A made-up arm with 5 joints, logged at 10 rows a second.
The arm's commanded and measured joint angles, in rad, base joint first. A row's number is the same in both.
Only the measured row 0 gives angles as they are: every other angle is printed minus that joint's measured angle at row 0.
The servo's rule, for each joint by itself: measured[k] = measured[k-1] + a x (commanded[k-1-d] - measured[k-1]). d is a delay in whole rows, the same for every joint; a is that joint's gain. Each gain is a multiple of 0.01, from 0.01 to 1. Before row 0 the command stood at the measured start. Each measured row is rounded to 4 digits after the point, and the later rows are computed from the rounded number. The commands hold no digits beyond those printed.
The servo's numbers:
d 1
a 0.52 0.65 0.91 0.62 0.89
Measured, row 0: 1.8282, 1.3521, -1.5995, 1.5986, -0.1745
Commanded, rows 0 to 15: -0.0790, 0.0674, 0.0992, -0.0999, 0.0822; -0.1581, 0.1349, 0.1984, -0.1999, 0.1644; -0.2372, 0.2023, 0.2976, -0.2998, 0.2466; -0.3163, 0.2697, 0.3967, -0.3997, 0.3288; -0.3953, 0.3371, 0.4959, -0.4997, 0.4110; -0.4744, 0.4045, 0.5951, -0.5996, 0.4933; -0.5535, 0.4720, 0.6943, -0.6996, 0.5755; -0.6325, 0.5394, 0.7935, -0.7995, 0.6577; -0.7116, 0.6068, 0.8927, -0.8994, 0.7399; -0.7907, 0.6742, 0.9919, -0.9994, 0.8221; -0.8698, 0.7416, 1.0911, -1.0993, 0.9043; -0.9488, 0.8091, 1.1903, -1.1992, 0.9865; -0.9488, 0.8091, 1.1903, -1.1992, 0.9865; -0.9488, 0.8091, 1.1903, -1.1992, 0.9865; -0.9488, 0.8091, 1.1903, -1.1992, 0.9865; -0.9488, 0.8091, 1.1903, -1.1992, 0.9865
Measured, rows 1 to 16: 0.0000, 0.0000, 0.0000, 0.0000, 0.0000; -0.0411, 0.0438, 0.0903, -0.0619, 0.0732; -0.1019, 0.1030, 0.1887, -0.1475, 0.1544; -0.1723, 0.1675, 0.2878, -0.2419, 0.2365; -0.2472, 0.2339, 0.3869, -0.3397, 0.3186; -0.3242, 0.3010, 0.4861, -0.4389, 0.4008; -0.4023, 0.3683, 0.5853, -0.5385, 0.4831; -0.4809, 0.4357, 0.6845, -0.6384, 0.5653; -0.5597, 0.5031, 0.7837, -0.7383, 0.6475; -0.6387, 0.5705, 0.8829, -0.8382, 0.7297; -0.7177, 0.6379, 0.9821, -0.9381, 0.8119; -0.7968, 0.7053, 1.0813, -1.0380, 0.8941; -0.8758, 0.7728, 1.1805, -1.1379, 0.9763; -0.9138, 0.7964, 1.1894, -1.1759, 0.9854; -0.9320, 0.8047, 1.1902, -1.1903, 0.9864; -0.9407, 0.8076, 1.1903, -1.1958, 0.9865
